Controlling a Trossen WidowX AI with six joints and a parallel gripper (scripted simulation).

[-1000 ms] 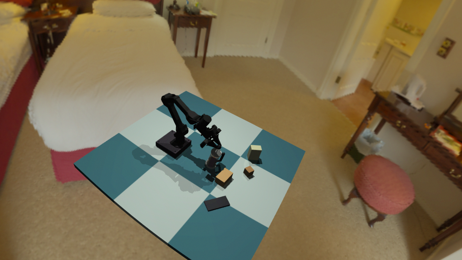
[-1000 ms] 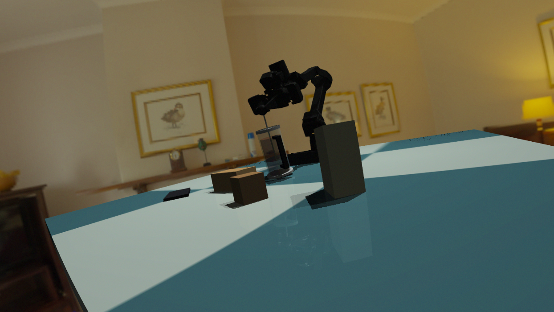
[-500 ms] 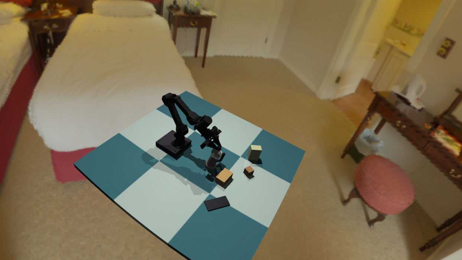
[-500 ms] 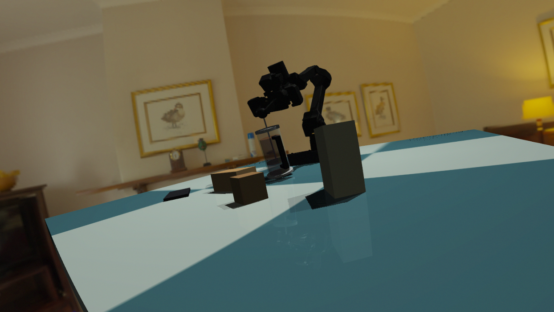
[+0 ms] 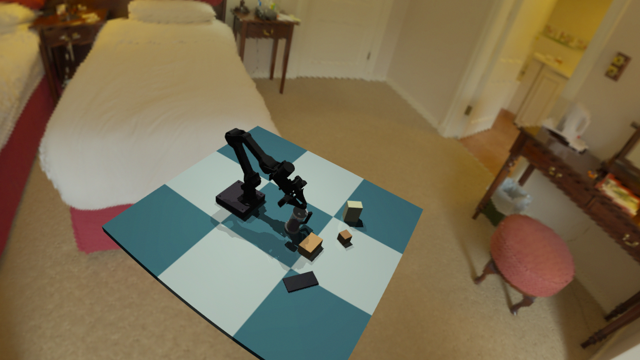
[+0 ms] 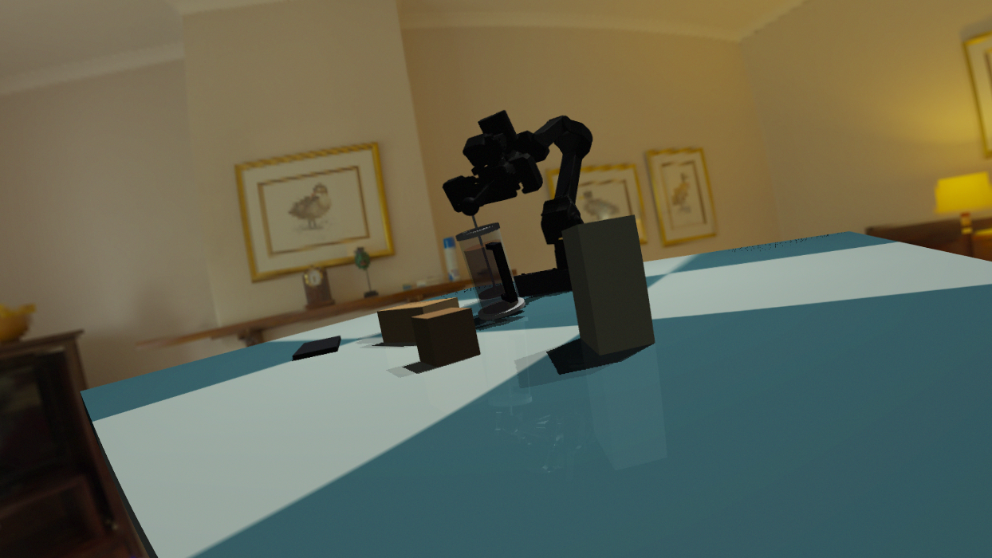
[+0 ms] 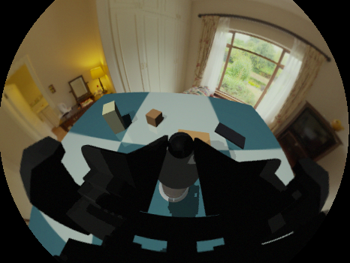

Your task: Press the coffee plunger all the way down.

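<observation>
Right now the glass coffee press is 20 mm behind my gripper tip, 10 mm to the left of it and 90 mm below it. Also, from my gripper tip: tan box 110 mm ahead, 40 mm to the right, 160 mm below; then flat black slab 210 mm ahead, 220 mm to the right, 180 mm below.
</observation>
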